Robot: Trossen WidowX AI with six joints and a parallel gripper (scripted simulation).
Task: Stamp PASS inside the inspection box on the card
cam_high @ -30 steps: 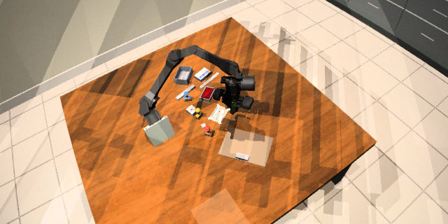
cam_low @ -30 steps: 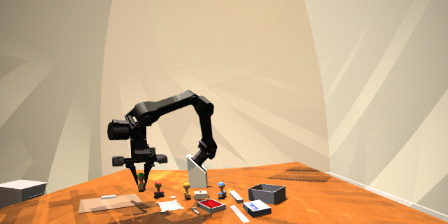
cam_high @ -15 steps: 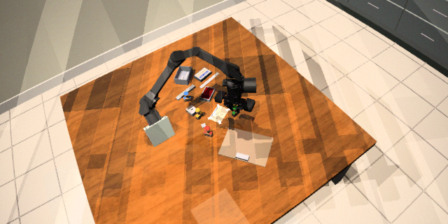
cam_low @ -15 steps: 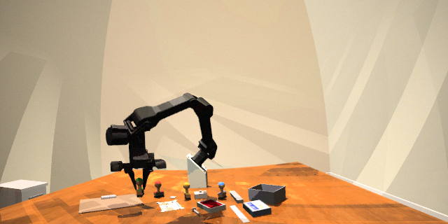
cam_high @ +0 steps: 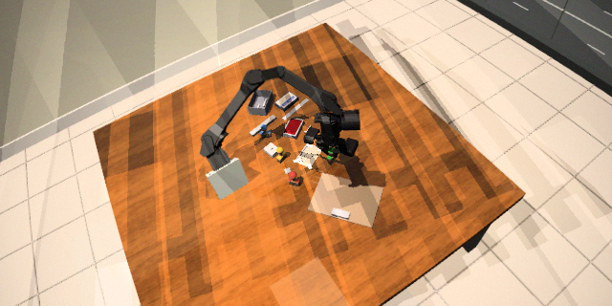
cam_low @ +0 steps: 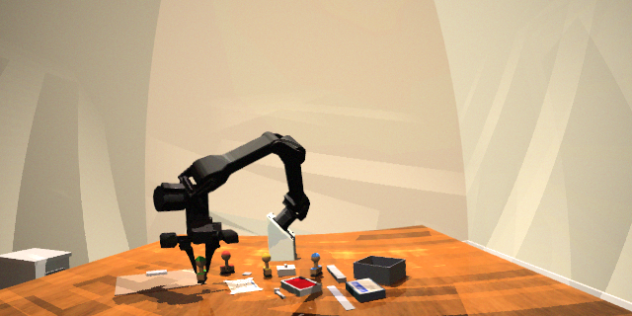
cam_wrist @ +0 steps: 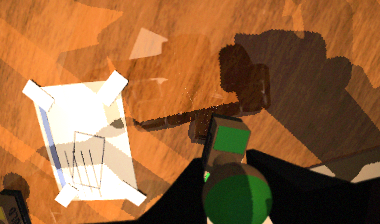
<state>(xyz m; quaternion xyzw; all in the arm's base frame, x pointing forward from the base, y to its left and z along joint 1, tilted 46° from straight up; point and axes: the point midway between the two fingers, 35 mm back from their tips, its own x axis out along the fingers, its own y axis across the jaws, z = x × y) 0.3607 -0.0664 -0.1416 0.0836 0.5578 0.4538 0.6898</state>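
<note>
My gripper tip is now right at the green-knobbed stamp. From my gripper tip the other things lie so: red-knobbed stamp 160 mm behind, 10 mm to the left, 30 mm below; then bolt 10 mm ahead, 190 mm to the left, 40 mm below; then white card 50 mm behind, 90 mm to the left, 50 mm below.
</note>
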